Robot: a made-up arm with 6 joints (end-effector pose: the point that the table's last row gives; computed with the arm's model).
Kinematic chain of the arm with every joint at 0, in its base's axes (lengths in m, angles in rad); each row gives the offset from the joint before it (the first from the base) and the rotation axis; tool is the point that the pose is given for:
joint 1: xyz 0 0 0.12 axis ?
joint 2: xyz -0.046 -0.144 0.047 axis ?
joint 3: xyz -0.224 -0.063 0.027 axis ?
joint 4: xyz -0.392 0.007 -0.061 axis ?
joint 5: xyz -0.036 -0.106 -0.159 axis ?
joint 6: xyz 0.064 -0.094 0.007 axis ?
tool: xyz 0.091 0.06 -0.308
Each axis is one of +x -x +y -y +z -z.
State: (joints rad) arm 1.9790 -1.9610 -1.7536 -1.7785 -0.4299 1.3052
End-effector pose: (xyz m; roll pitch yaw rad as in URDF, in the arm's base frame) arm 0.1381 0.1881 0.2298 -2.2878 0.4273 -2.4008
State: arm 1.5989 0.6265 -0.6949 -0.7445 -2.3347 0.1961
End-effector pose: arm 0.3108 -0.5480 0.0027 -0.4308 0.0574 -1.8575
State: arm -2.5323 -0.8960 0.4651 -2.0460 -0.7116 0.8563
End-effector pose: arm 0.0061 0.4855 -0.0111 2.7715 -1.2590 -0.0299
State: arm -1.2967 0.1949 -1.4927 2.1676 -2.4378 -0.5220
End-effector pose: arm -0.8292 0.1333 0.6093 2.7314 -0.3659 0.7612
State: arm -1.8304 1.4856 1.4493 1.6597 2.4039 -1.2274
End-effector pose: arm 0.2129 -0.2878 0.8107 2.3839 -0.1223 3.0385
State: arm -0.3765 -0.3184 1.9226 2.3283 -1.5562 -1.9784
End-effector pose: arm 0.0832 0.0244 0.1282 1.5253 0.9011 -2.5996
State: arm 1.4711 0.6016 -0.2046 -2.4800 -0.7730 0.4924
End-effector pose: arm 0.3361 -0.1362 0.6008 -1.4259 -0.9486 2.7637
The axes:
joint 1: +z
joint 2: +y
joint 3: -z
joint 4: +y
joint 5: -z
joint 6: +y

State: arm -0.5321 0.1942 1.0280 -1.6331 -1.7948 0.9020
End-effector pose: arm -0.5381 -0.0690 0.2584 -1.8594 0.2690 -0.9210
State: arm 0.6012 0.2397 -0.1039 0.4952 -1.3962 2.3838
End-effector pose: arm -0.2099 -0.8286 0.3053 2.3081 0.4595 -1.5349
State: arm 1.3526 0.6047 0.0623 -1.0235 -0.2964 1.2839
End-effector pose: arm 0.2336 -0.7199 0.1069 -0.2409 0.8758 1.3881
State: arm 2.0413 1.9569 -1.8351 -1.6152 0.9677 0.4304
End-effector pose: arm 0.1139 -0.0140 0.2998 2.8388 0.8865 -3.0965
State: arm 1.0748 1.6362 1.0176 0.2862 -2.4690 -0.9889
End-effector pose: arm -0.5494 0.0733 0.6629 1.5610 0.2614 1.4236
